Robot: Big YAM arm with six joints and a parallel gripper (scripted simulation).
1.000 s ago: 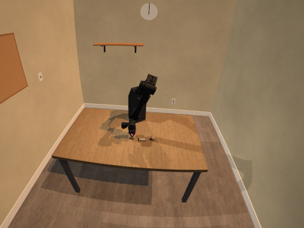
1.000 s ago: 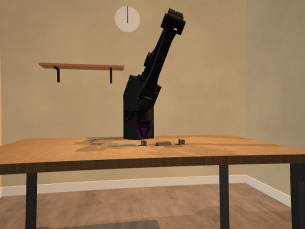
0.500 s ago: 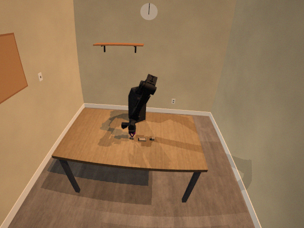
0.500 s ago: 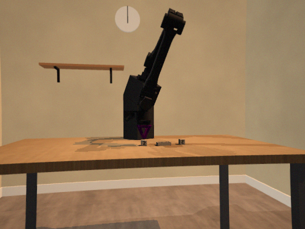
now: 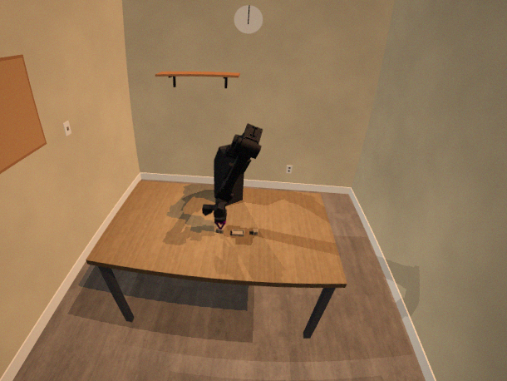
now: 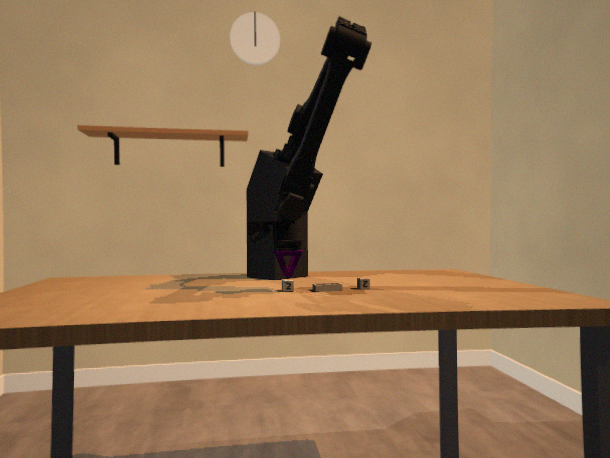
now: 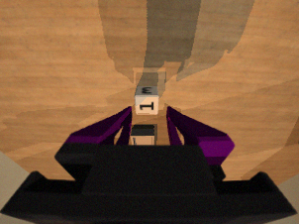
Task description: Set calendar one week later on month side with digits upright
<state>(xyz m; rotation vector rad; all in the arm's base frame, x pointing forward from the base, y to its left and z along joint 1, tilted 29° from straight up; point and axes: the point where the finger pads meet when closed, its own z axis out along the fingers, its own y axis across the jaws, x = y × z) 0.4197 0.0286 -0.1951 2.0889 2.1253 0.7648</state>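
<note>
The tray lies 11 cm to the left of my hand and 4 cm below it.
</note>
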